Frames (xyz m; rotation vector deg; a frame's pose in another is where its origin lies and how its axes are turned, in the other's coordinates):
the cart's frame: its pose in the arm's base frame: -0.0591 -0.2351 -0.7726 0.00 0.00 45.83
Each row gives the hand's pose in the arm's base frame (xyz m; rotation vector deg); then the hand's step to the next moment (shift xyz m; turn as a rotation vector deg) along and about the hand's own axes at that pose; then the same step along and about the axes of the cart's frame.
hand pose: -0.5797 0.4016 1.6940 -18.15 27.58 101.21
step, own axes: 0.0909 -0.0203 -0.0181 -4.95 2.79 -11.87
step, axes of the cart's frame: 0.0500 0.0534 -0.0605 -8.88 -5.89 -7.72
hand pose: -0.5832 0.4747 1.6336 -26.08 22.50 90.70
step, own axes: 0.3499 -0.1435 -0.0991 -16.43 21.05 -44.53
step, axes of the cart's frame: 0.2787 0.0841 -0.2609 -39.89 -13.63 -30.31
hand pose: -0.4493 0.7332 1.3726 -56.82 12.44 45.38
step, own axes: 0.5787 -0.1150 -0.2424 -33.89 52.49 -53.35
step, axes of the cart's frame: 0.4102 -0.3422 -0.3486 -66.99 5.04 -47.29
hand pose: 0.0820 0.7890 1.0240 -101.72 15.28 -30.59
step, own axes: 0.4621 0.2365 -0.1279 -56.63 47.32 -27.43
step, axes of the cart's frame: -0.0203 -0.5243 -0.1027 -48.17 33.96 -52.20
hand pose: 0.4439 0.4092 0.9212 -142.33 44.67 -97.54
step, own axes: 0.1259 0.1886 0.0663 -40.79 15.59 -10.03
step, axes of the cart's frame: -0.1532 -0.1779 0.0261 -13.93 22.80 -35.97
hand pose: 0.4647 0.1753 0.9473 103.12 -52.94 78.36
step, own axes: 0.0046 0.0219 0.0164 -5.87 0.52 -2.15
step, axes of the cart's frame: -0.0253 -0.0109 0.0032 -0.16 3.51 -5.20
